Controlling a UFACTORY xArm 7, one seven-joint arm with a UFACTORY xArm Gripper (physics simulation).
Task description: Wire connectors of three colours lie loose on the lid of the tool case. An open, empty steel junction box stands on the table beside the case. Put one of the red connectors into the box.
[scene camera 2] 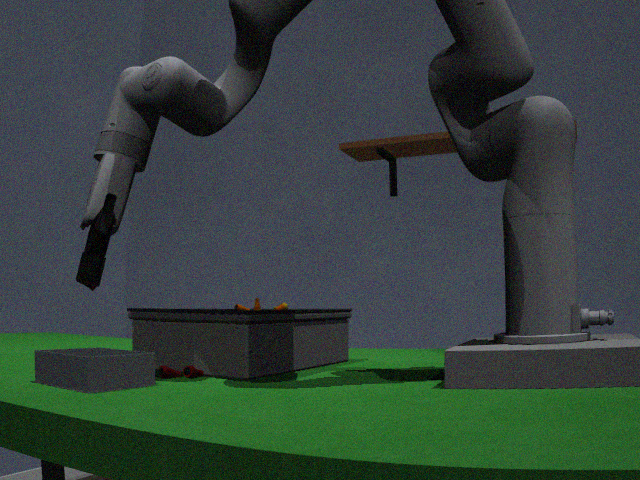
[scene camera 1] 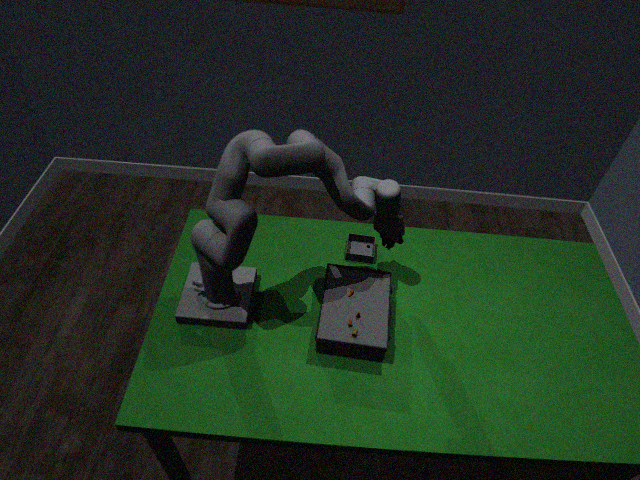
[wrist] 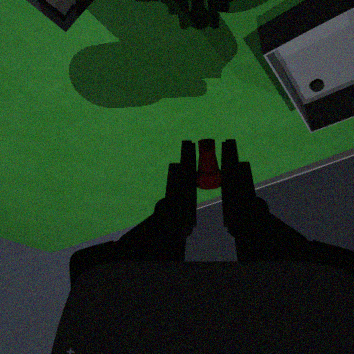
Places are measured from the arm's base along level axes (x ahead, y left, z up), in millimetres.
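Pixels of known places: gripper, fingertip midpoint: (scene camera 2: 87, 284) (scene camera 1: 388, 245) (wrist: 208, 158); arm's base at its link origin: (scene camera 2: 542, 340) (scene camera 1: 220, 293).
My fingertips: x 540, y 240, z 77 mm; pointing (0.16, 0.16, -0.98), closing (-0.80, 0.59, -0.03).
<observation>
Ahead of a thing's pixels: the offset from my fingertips to its middle. Level surfaces: height alone.
My gripper (scene camera 1: 391, 244) (scene camera 2: 88, 285) (wrist: 208, 158) is shut on a red connector @[dx +0, dy +0, dz +3 mm] (wrist: 209, 167). It holds it in the air, beside the junction box and well above the table. The open steel junction box @[dx -88, dy +63, dz -100 mm] (scene camera 1: 348, 252) (scene camera 2: 95, 370) (wrist: 287, 92) stands on the table near the end of the tool case @[dx -91, dy -241, dz -75 mm] (scene camera 1: 352, 349) (scene camera 2: 268, 343). Two more red connectors @[dx -105, dy -52, dz -113 mm] (scene camera 2: 169, 371) @[dx -124, dy -78, dz -113 mm] (scene camera 2: 193, 370) lie on the table between the box and the case in the second scene view. Several orange and yellow connectors @[dx -114, dy -205, dz -30 mm] (scene camera 1: 350, 292) @[dx -92, dy -351, dz -29 mm] (scene camera 1: 355, 332) @[dx -86, dy -288, dz -24 mm] (scene camera 2: 256, 304) lie on the case lid.
The robot's base plate (scene camera 1: 214, 318) (scene camera 2: 540, 366) stands on the green table @[dz -119 mm] (scene camera 1: 491, 335) (scene camera 2: 361, 413), to the left of the case in the first scene view. A wooden shelf (scene camera 2: 403, 146) is fixed to the wall. A corner of the tool case (wrist: 64, 22) shows at the top left of the wrist view.
</observation>
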